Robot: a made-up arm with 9 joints. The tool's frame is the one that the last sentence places.
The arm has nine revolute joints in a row. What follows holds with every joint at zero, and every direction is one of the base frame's. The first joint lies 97.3 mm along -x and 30.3 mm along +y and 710.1 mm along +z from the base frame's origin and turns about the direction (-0.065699, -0.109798, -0.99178). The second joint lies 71.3 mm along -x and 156.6 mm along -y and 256.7 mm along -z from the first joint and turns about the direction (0.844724, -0.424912, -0.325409). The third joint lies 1.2 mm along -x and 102.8 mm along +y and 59.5 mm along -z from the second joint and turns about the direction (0.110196, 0.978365, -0.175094). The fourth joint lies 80.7 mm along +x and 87.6 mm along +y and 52 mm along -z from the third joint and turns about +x. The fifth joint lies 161.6 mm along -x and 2.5 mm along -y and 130.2 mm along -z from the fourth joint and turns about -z. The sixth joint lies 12.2 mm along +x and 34.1 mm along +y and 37.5 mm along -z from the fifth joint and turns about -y. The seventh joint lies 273.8 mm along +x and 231.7 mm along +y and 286 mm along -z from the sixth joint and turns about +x. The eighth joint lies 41.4 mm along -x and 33.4 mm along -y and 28.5 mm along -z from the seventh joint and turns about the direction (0.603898, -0.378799, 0.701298). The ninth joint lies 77.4 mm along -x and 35.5 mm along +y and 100.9 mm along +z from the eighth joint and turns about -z. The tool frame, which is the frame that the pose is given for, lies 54.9 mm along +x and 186.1 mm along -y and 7.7 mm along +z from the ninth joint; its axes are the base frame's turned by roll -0.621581, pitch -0.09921 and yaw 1.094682 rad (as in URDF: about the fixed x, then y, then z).
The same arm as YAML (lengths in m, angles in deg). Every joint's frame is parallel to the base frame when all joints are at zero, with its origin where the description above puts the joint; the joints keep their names.
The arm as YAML. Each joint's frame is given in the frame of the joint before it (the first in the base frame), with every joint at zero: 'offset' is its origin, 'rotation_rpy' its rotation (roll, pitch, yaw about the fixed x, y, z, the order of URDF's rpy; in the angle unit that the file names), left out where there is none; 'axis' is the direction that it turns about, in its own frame. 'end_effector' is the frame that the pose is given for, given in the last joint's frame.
length_unit: m
angle_unit: deg
chain:
  - id: joint 1
    offset: [-0.0973, 0.0303, 0.7101]
    axis: [-0.065699, -0.109798, -0.99178]
  - id: joint 2
    offset: [-0.0713, -0.1566, -0.2567]
    axis: [0.844724, -0.424912, -0.325409]
  - id: joint 3
    offset: [-0.0012, 0.1028, -0.0595]
    axis: [0.110196, 0.978365, -0.175094]
  - id: joint 4
    offset: [0.0807, 0.0876, -0.052]
    axis: "+x"
  - id: joint 5
    offset: [-0.1616, -0.0025, -0.1302]
    axis: "-z"
  - id: joint 6
    offset: [0.0122, 0.0341, -0.0375]
    axis: "-y"
  - id: joint 7
    offset: [0.2738, 0.2317, -0.286]
    axis: "+x"
  - id: joint 8
    offset: [-0.0414, -0.0334, -0.0285]
    axis: [0.603898, -0.378799, 0.701298]
  - id: joint 9
    offset: [-0.0774, 0.0355, 0.1009]
    axis: "-z"
end_effector:
  offset: [0.0549, -0.1861, 0.0077]
  rotation_rpy: [-35.61, -5.68, 62.72]

